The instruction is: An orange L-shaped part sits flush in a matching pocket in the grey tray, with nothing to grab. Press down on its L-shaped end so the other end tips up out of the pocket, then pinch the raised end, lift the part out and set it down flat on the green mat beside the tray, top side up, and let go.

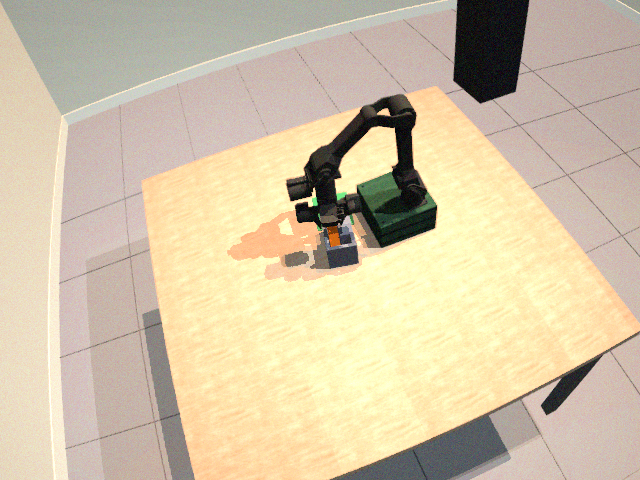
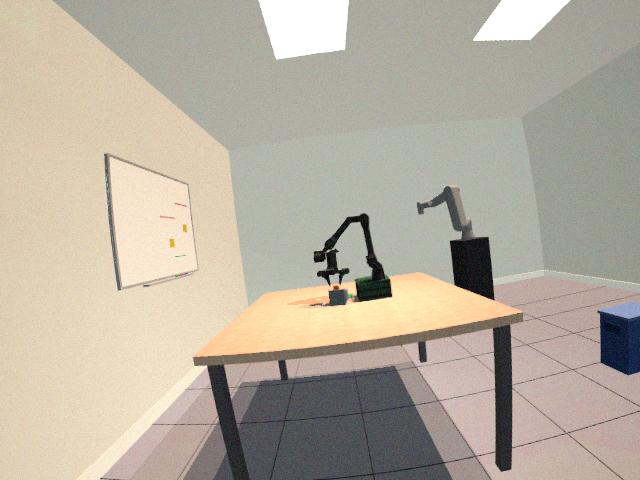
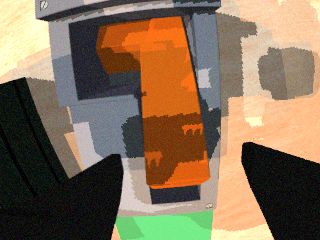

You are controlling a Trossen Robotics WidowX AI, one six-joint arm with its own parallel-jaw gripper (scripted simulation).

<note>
My gripper (image 1: 330, 226) is open, with nothing in its grasp. Further things: an orange L-shaped part (image 3: 175, 155).
My gripper is seen too in image 3 (image 3: 182, 158).
</note>
